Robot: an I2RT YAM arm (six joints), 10 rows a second.
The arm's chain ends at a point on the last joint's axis. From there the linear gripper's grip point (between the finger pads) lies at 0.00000 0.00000 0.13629 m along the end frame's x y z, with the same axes.
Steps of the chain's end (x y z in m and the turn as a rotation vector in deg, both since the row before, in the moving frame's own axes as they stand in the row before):
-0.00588 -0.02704 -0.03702 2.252 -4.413 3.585
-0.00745 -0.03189 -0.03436 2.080 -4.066 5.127
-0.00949 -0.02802 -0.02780 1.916 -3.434 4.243
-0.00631 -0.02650 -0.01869 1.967 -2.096 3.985
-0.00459 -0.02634 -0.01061 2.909 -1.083 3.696
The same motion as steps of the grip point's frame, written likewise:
-0.01619 -0.03271 -0.03753 2.252 -4.413 3.585
-0.01688 -0.03726 -0.03479 2.080 -4.066 5.127
-0.01748 -0.03287 -0.02812 1.916 -3.434 4.243
-0.01113 -0.03135 -0.01886 1.967 -2.096 3.985
-0.00694 -0.03333 -0.01081 2.909 -1.083 3.696

